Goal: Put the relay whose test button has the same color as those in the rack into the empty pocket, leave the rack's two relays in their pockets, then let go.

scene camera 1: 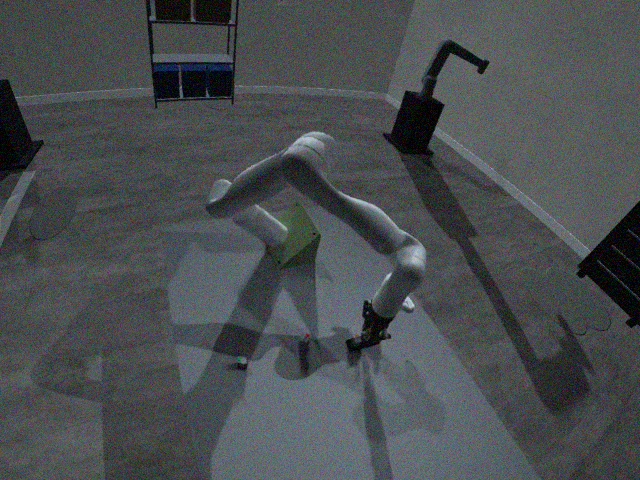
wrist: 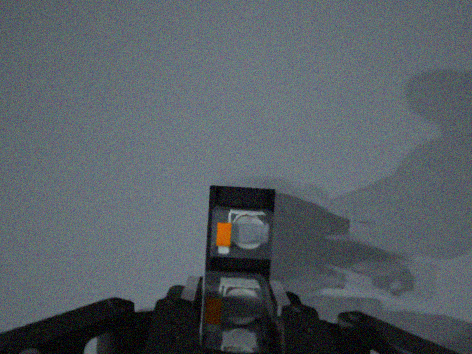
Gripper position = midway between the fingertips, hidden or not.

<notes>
In view: my gripper (scene camera 1: 366, 335), an orange-button relay (wrist: 234, 304) and an orange-button relay (wrist: 237, 232).
My gripper shows as well in the wrist view (wrist: 232, 299).
</notes>
